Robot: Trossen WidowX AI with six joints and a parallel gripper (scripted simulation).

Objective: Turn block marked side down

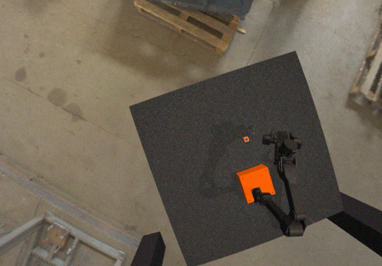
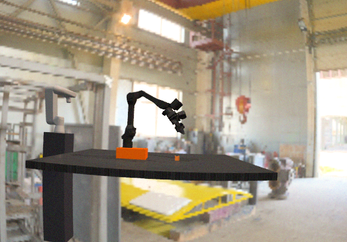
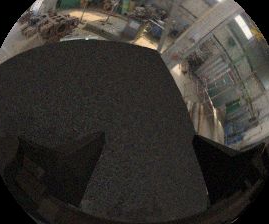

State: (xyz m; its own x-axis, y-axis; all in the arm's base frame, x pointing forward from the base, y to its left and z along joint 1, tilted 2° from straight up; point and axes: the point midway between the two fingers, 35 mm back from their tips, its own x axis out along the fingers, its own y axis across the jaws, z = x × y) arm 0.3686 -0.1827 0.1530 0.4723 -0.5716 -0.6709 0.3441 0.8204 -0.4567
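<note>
Right now my gripper tip is 18 cm above the small orange block, 15 cm to the right of it and 2 cm past it.
</note>
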